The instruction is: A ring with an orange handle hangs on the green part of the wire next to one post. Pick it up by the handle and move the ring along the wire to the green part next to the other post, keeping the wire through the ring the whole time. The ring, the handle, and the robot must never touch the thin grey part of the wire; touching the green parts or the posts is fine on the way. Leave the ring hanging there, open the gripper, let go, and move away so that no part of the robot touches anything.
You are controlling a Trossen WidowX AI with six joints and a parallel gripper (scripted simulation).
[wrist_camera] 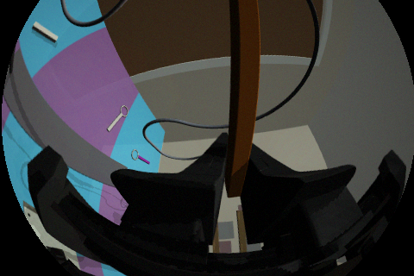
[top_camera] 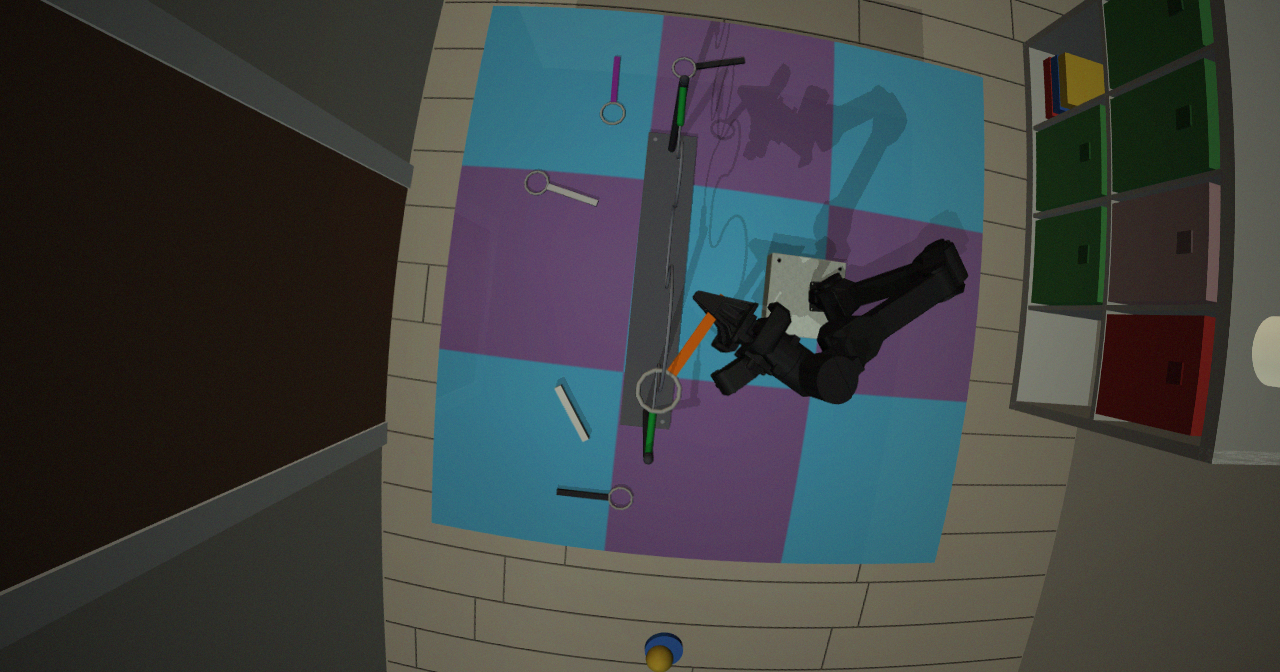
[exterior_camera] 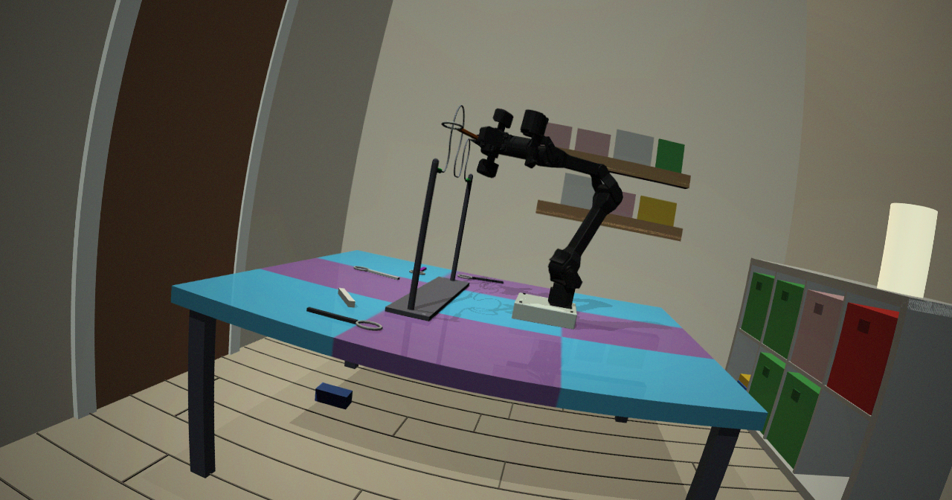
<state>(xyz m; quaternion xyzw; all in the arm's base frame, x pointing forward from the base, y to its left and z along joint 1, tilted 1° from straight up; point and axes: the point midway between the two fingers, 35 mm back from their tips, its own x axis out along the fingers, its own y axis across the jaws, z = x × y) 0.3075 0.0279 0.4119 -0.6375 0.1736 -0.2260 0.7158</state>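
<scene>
Now: gripper tip 20 mm short of the orange-handled ring, 90 mm to the right of it and 10 mm below it. The rest, counted from my gripper tip: white bar 220 mm ahead, 260 mm to the left, 460 mm below.
</scene>
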